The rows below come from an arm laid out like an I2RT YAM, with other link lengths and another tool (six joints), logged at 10 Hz.
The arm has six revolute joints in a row. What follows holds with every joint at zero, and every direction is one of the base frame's.
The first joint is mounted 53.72 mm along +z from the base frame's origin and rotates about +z.
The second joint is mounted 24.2 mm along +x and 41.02 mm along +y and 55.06 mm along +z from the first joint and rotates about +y.
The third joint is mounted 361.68 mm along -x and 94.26 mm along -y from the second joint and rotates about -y.
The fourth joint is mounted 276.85 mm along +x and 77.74 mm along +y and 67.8 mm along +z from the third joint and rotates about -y.
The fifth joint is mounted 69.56 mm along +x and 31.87 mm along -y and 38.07 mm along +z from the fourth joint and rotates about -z.
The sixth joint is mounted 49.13 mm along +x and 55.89 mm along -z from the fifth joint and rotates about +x.
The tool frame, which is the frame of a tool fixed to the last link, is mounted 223 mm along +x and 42 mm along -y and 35 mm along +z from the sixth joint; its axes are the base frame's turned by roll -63, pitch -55.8 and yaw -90 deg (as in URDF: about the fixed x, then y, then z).
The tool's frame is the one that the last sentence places.
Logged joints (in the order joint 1, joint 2, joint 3, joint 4, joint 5, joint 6), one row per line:
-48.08 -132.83 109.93 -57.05 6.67 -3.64
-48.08 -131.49 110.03 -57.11 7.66 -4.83
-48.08 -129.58 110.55 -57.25 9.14 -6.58
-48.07 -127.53 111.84 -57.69 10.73 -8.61
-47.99 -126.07 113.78 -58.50 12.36 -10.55
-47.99 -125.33 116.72 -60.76 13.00 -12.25
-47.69 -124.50 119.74 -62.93 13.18 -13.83
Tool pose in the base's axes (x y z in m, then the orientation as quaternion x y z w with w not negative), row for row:
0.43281 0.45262 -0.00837 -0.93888 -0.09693 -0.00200 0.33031
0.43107 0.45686 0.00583 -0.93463 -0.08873 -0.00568 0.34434
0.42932 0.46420 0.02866 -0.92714 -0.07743 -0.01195 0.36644
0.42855 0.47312 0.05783 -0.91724 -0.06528 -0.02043 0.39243
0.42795 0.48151 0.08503 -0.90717 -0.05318 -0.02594 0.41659
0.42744 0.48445 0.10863 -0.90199 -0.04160 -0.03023 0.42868
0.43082 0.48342 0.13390 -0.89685 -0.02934 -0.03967 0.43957
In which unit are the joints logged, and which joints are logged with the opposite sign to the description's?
The joints are logged in degrees. Opposite sign: joint 1, joint 2, joint 5, joint 6.
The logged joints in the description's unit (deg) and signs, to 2 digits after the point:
48.08 132.83 109.93 -57.05 -6.67 3.64
48.08 131.49 110.03 -57.11 -7.66 4.83
48.08 129.58 110.55 -57.25 -9.14 6.58
48.07 127.53 111.84 -57.69 -10.73 8.61
47.99 126.07 113.78 -58.50 -12.36 10.55
47.99 125.33 116.72 -60.76 -13.00 12.25
47.69 124.50 119.74 -62.93 -13.18 13.83

